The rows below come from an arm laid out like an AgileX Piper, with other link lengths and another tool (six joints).
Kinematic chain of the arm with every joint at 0, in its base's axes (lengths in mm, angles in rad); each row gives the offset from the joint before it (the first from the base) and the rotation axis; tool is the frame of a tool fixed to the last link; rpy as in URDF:
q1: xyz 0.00 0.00 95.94 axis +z
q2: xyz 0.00 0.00 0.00 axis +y
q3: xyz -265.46 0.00 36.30 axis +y
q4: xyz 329.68 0.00 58.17 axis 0.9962 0 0.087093
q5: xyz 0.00 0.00 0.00 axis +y
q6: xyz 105.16 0.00 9.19 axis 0.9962 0 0.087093
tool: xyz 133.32 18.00 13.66 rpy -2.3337 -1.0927 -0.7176
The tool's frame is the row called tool.
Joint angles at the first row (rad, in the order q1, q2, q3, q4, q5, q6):
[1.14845 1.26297 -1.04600 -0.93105 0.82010 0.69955]
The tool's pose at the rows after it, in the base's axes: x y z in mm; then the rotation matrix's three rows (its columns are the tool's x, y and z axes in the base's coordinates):
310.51, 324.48, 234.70; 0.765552, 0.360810, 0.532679; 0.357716, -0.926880, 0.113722; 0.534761, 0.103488, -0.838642
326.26, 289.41, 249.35; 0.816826, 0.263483, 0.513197; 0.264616, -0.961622, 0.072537; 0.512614, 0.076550, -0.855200
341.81, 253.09, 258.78; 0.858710, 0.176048, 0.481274; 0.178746, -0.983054, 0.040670; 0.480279, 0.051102, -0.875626
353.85, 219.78, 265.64; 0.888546, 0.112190, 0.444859; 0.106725, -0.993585, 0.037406; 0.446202, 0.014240, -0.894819
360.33, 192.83, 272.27; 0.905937, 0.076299, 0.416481; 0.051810, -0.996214, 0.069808; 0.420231, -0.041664, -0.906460
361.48, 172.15, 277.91; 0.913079, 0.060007, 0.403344; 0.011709, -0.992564, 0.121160; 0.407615, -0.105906, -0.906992
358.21, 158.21, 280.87; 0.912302, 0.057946, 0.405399; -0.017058, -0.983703, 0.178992; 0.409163, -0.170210, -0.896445
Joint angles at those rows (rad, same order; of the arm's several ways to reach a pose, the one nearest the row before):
[1.10249 1.22328 -1.07861 -0.88070 0.90141 0.68174]
[1.02889 1.19414 -1.11446 -0.81969 0.96935 0.64535]
[0.93105 1.17068 -1.14571 -0.74311 1.01293 0.58764]
[0.81872 1.14430 -1.16685 -0.64565 1.02636 0.51111]
[0.70476 1.10780 -1.17227 -0.52861 1.01245 0.42378]
[0.60101 1.06044 -1.15643 -0.40827 0.98265 0.33869]
[0.51756 1.00310 -1.11585 -0.29889 0.94042 0.26768]

